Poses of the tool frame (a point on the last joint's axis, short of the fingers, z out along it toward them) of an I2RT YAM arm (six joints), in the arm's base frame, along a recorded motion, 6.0 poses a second.
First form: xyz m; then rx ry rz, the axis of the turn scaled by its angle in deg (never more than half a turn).
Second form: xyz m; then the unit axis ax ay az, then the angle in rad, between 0 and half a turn. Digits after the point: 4 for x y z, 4 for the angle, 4 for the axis.
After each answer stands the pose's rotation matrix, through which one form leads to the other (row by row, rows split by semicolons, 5 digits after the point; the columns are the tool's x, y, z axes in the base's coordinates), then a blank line. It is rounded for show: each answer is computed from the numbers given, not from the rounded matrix.
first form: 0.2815, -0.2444, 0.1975, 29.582, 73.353, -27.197
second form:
0.2815, -0.2444, 0.1975, 0.3537, 0.8770, -0.3252, 1.4598
0.22203 0.59899 0.76936; -0.04735 0.79474 -0.60510; -0.97389 0.09792 0.20482

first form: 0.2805, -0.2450, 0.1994, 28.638, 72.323, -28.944
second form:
0.2805, -0.2450, 0.1994, 0.3450, 0.8714, -0.3487, 1.4486
0.22646 0.61015 0.75923; -0.08212 0.78867 -0.60931; -0.97055 0.07564 0.22871

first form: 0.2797, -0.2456, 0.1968, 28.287, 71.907, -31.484
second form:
0.2797, -0.2456, 0.1968, 0.3390, 0.8618, -0.3773, 1.4563
0.21607 0.63364 0.74285; -0.11608 0.77209 -0.62482; -0.96945 0.04877 0.24038

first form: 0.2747, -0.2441, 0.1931, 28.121, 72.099, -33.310
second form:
0.2747, -0.2441, 0.1931, 0.3338, 0.8557, -0.3954, 1.4705
0.20038 0.65039 0.73270; -0.13635 0.75910 -0.63654; -0.97018 0.02764 0.24079

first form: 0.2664, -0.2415, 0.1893, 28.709, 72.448, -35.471
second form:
0.2664, -0.2415, 0.1893, 0.3353, 0.8461, -0.4143, 1.4944
0.18018 0.67512 0.71537; -0.15101 0.73763 -0.65810; -0.97197 0.01055 0.23486

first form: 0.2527, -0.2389, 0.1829, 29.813, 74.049, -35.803
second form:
0.2527, -0.2389, 0.1829, 0.3408, 0.8464, -0.4092, 1.5269
0.15488 0.68463 0.71225; -0.13306 0.72883 -0.67164; -0.97893 0.00925 0.20398

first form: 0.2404, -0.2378, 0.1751, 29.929, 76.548, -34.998
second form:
0.2404, -0.2378, 0.1751, 0.3350, 0.8569, -0.3918, 1.5591
0.12260 0.67549 0.72711; -0.10801 0.73736 -0.66680; -0.98656 0.00321 0.16336

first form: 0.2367, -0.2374, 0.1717, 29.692, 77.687, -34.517
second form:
0.2367, -0.2374, 0.1717, 0.3297, 0.8627, -0.3833, 1.5716
0.10801 0.66804 0.73625; -0.09861 0.74413 -0.66072; -0.98925 -0.00124 0.14625

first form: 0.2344, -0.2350, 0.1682, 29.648, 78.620, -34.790
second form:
0.2344, -0.2350, 0.1682, 0.3260, 0.8645, -0.3826, 1.5872
0.09159 0.66897 0.73762; -0.09603 0.74322 -0.66212; -0.99116 -0.01019 0.13231

